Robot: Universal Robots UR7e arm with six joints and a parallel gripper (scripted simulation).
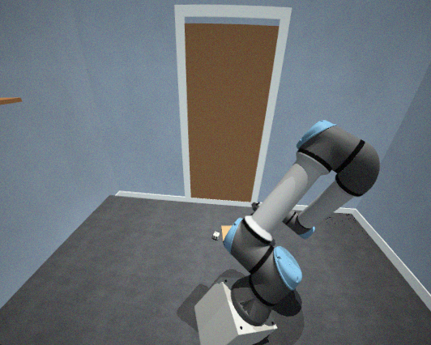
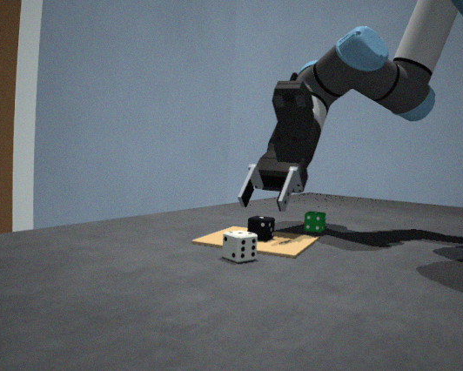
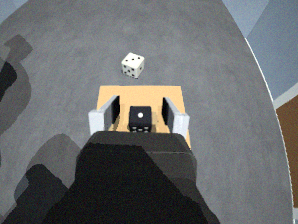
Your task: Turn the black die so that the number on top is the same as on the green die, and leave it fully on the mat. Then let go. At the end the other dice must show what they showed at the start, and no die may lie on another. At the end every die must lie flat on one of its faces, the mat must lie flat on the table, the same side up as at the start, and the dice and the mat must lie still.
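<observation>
Right now my hand is 1 cm to the right of the black die and 5 cm above it. Round my hand: white die 1 cm behind, 11 cm to the left, 5 cm below; tan mat 1 cm to the left, 6 cm below; green die 4 cm behind, 14 cm to the right, 5 cm below.
</observation>
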